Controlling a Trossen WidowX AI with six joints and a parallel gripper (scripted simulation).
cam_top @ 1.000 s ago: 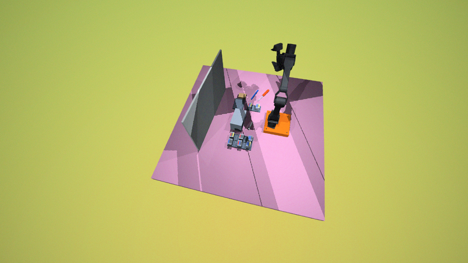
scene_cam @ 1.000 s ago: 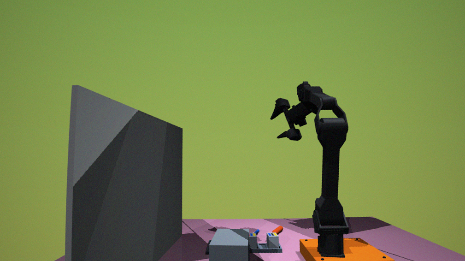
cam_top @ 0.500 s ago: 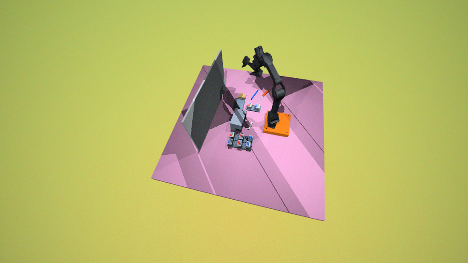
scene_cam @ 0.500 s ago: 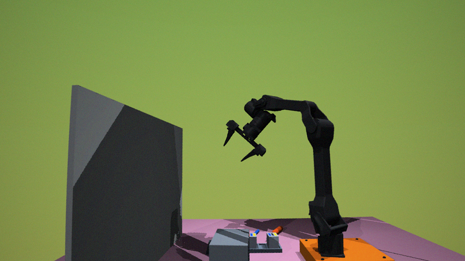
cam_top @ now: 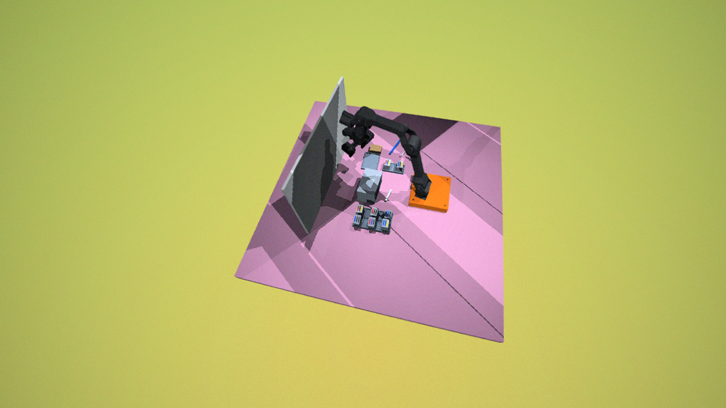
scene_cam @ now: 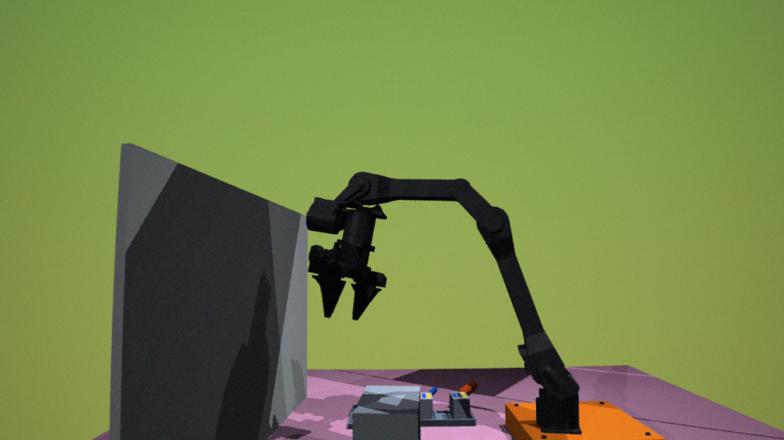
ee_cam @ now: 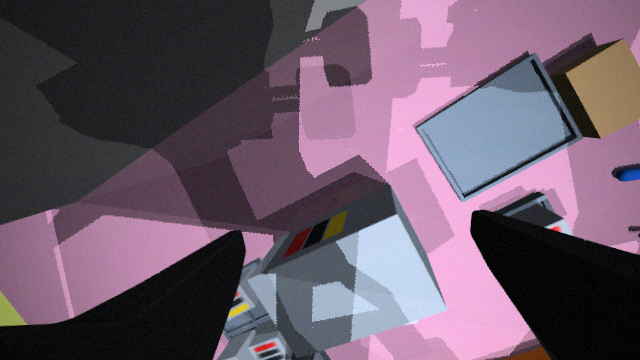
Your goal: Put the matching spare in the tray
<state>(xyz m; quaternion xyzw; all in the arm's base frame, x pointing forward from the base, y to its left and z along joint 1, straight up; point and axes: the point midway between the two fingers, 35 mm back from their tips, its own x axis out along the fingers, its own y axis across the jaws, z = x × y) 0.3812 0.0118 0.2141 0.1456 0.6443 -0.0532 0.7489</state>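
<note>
The grey spare block is 120 mm behind my gripper tip, 210 mm to the left of it and 180 mm below it. Round my gripper tip: grey tray: 20 mm behind, 130 mm to the right, 220 mm below; grey box: 110 mm behind, 70 mm to the left, 170 mm below; tall grey panel: 140 mm ahead, 90 mm to the left.
</note>
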